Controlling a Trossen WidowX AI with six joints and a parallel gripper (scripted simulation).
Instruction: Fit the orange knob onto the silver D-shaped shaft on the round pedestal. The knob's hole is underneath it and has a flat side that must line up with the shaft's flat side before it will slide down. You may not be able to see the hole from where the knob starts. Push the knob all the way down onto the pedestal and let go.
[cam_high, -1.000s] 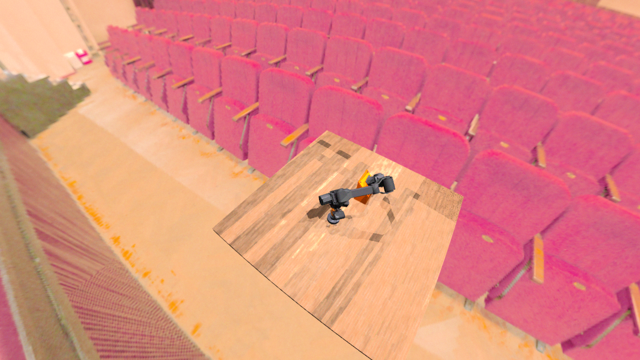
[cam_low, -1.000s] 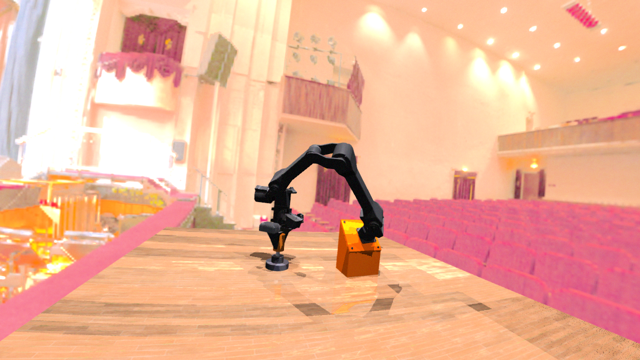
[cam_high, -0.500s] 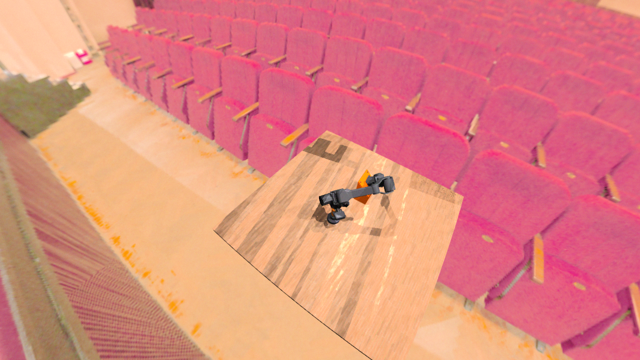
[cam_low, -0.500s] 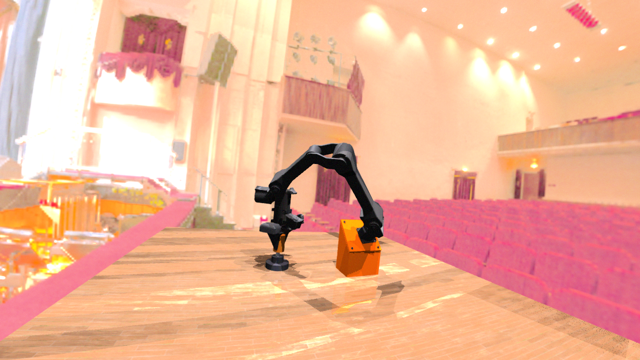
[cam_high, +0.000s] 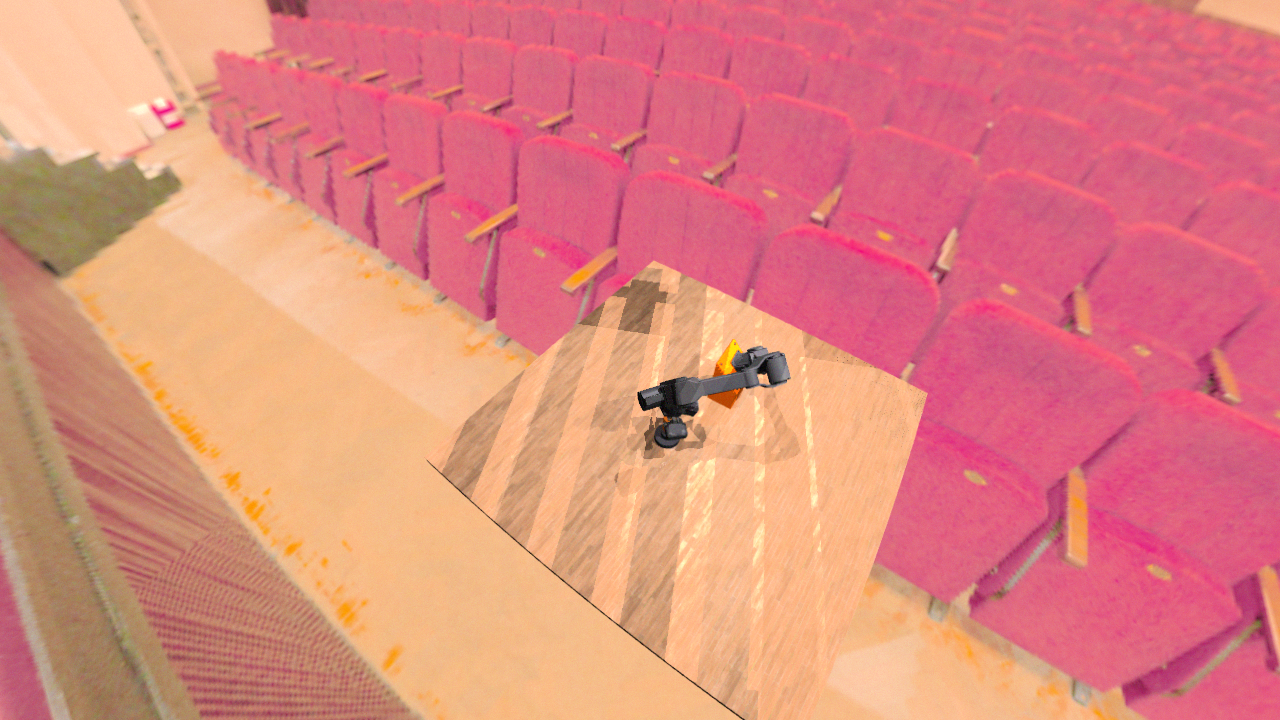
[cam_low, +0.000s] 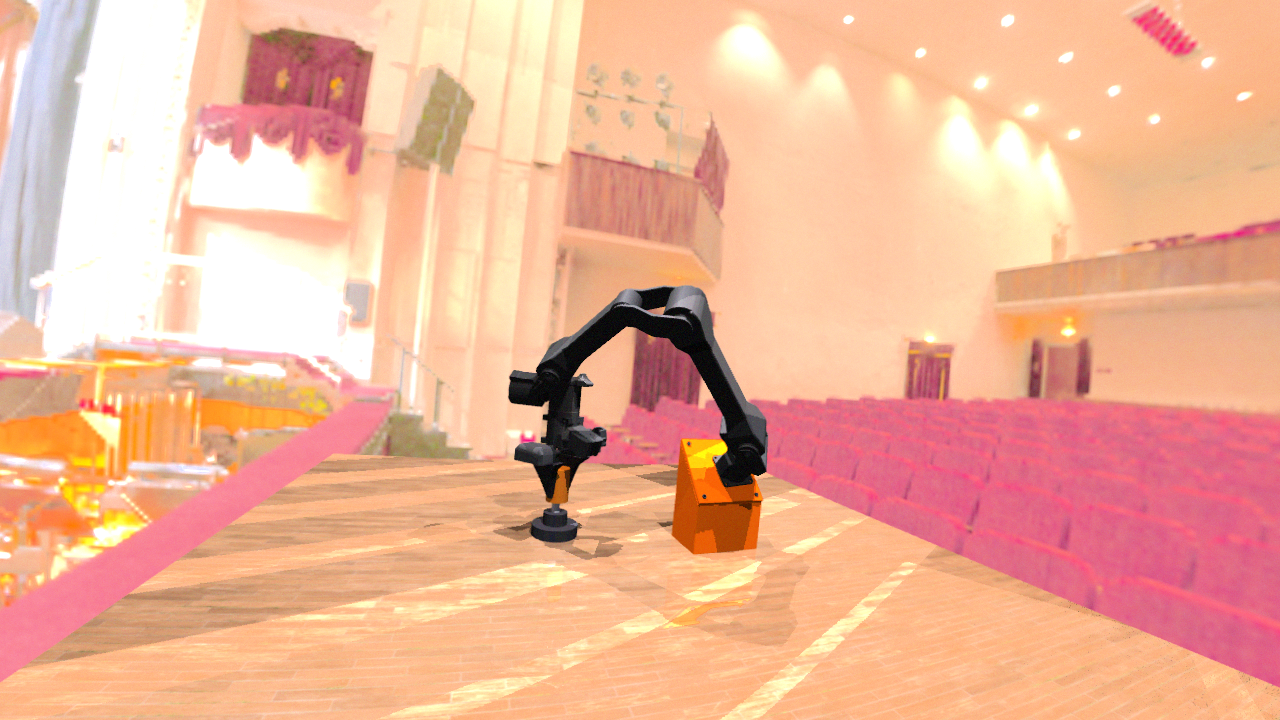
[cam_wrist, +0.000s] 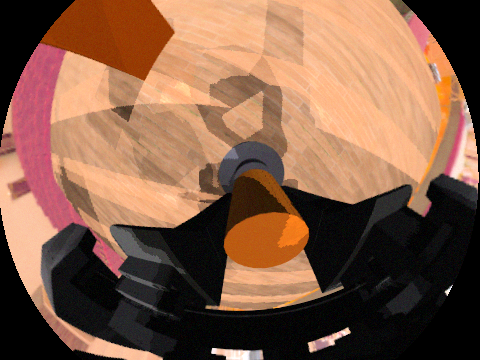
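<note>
Right now my gripper tip is 40 mm above the round pedestal. From my gripper tip the other things lie so: orange knob: 30 mm above.
</note>
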